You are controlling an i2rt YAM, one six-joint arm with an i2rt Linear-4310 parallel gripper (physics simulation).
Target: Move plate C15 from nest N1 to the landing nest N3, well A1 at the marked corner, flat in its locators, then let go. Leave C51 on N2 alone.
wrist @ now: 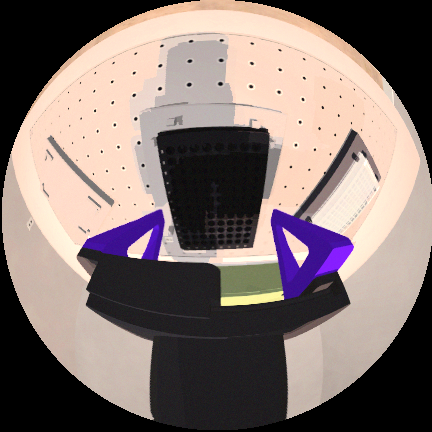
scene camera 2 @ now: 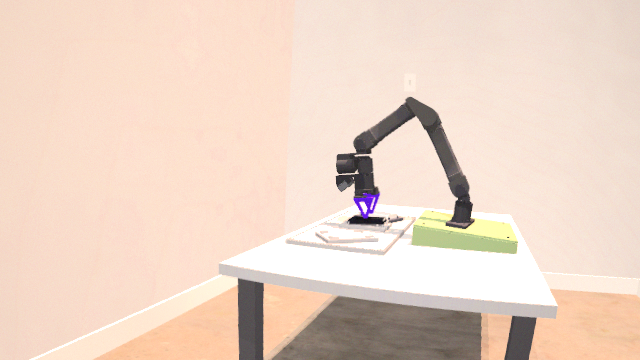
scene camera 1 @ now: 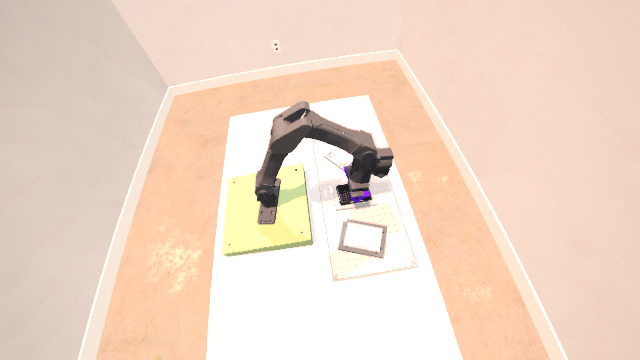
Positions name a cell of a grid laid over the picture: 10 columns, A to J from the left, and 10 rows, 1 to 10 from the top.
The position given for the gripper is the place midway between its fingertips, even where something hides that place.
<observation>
The gripper (wrist: F5) is open, holding nothing. Also in view: a black well plate (wrist: E5). Further things: a grey-framed white tray (scene camera 1: F7) and a pale pegboard (wrist: C3).
The grey-framed white tray shows as well in the wrist view (wrist: I5).
</observation>
